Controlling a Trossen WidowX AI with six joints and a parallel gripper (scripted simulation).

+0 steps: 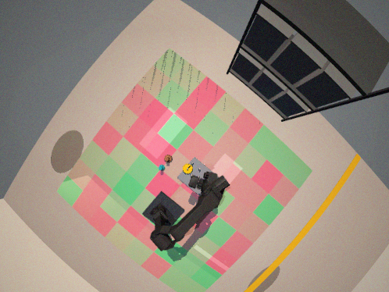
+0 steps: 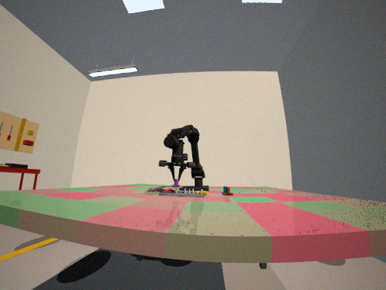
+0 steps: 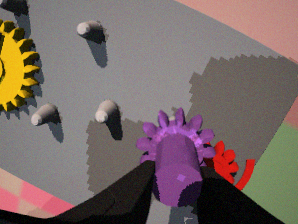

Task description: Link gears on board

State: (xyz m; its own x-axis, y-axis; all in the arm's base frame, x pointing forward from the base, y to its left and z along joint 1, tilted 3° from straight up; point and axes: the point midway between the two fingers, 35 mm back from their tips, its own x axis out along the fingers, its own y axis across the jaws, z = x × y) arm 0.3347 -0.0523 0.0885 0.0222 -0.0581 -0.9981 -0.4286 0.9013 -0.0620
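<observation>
Right now my gripper tip is 50 mm above the red gear, 30 mm to the left of it and 10 mm past it. Round my gripper tip: purple gear 10 mm below; then red arrow 60 mm to the right, 60 mm below, 10 mm behind; then yellow gear 130 mm to the left, 50 mm below, 30 mm behind.
</observation>
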